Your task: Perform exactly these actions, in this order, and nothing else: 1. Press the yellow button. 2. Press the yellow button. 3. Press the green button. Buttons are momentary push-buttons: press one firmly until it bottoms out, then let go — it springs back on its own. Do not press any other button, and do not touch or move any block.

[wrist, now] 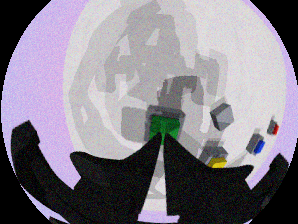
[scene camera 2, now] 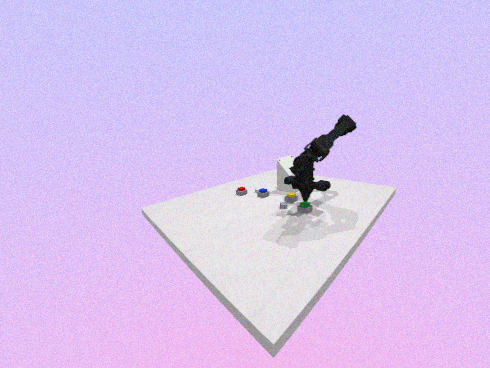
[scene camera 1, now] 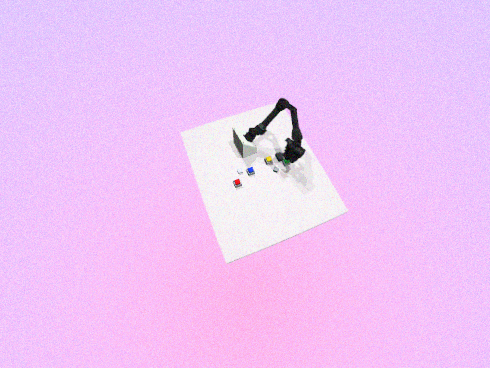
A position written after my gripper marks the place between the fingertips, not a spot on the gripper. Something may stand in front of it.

Note:
My gripper (scene camera 2: 305,201) is shut, holding nothing.
My gripper shows as well in the wrist view (wrist: 162,136).

